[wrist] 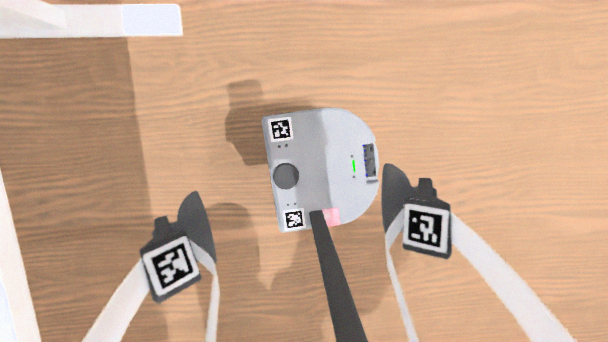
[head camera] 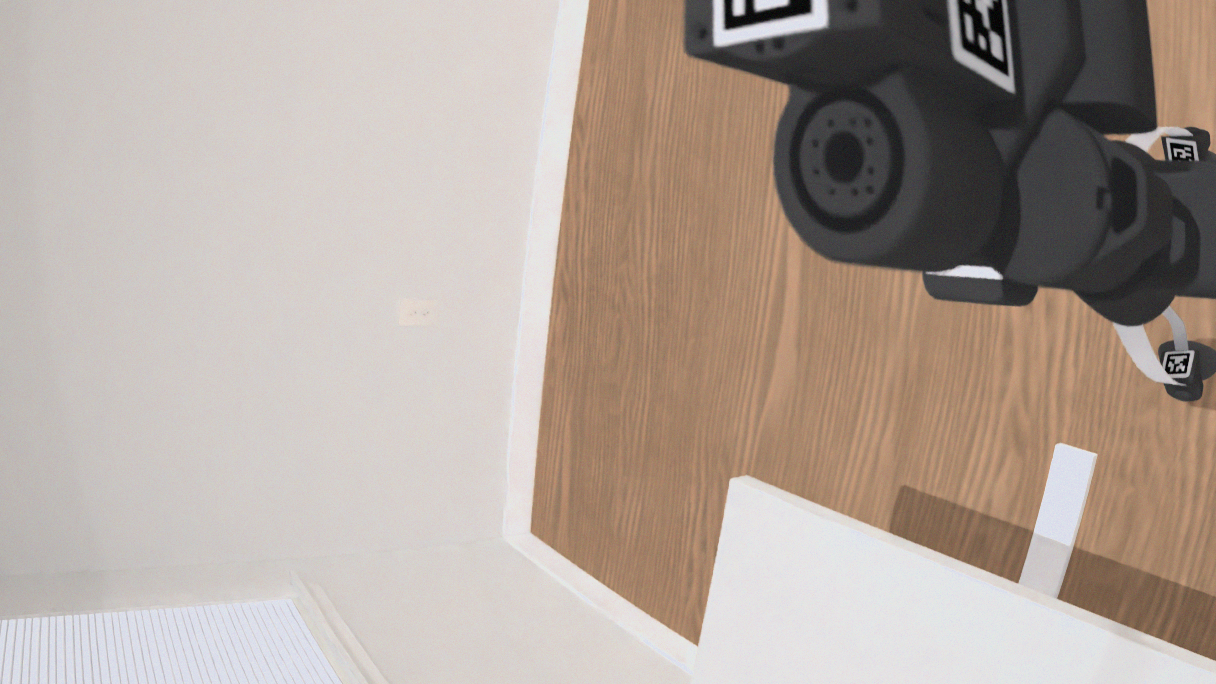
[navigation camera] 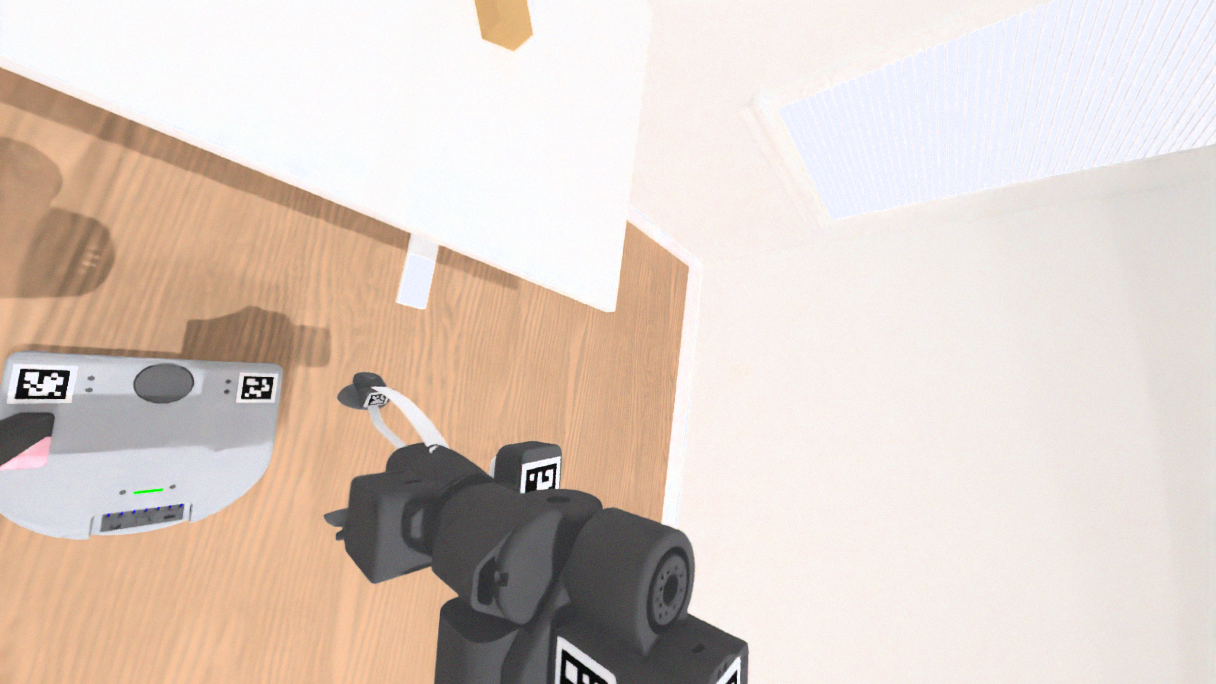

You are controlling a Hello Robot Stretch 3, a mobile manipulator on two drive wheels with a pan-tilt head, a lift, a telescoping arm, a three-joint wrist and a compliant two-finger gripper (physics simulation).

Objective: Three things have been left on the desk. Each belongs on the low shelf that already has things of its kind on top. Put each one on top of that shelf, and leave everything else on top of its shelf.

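Pixels of known places: gripper, fingertip midpoint: [wrist: 295, 202] [navigation camera: 351, 450]; robot's base, link origin: [wrist: 287, 165] [navigation camera: 165, 381].
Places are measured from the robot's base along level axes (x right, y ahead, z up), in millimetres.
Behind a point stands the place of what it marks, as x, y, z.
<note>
The white desk [head camera: 892, 595] @[391, 267, 721] [navigation camera: 340, 110] @[104, 351, 721] is at the lower right in the head view and the upper left in the navigation view. A tan block [navigation camera: 505, 23] @[273, 565, 769] lies on it, partly cut off by the top edge of the navigation view. My gripper [head camera: 1186, 259] @[129, -20, 815] [navigation camera: 350, 459] @[129, -20, 815] [wrist: 295, 202] @[129, -20, 815] is open, with its fingers wide apart and nothing between them. It is beside the desk, above the wood floor and near the robot's base. No low shelf shows in these views.
The robot's grey base [navigation camera: 195, 433] @[49, -90, 161] [wrist: 345, 140] @[76, -173, 160] is below the gripper. A white desk foot [head camera: 1067, 484] [navigation camera: 415, 280] [wrist: 150, 20] sticks out over the floor from under the desk. A pale wall [head camera: 255, 212] @[2042, -116, 893] [navigation camera: 935, 425] @[2050, -52, 1201] with a white baseboard [head camera: 535, 280] @[2048, 50, 58] borders the floor.
</note>
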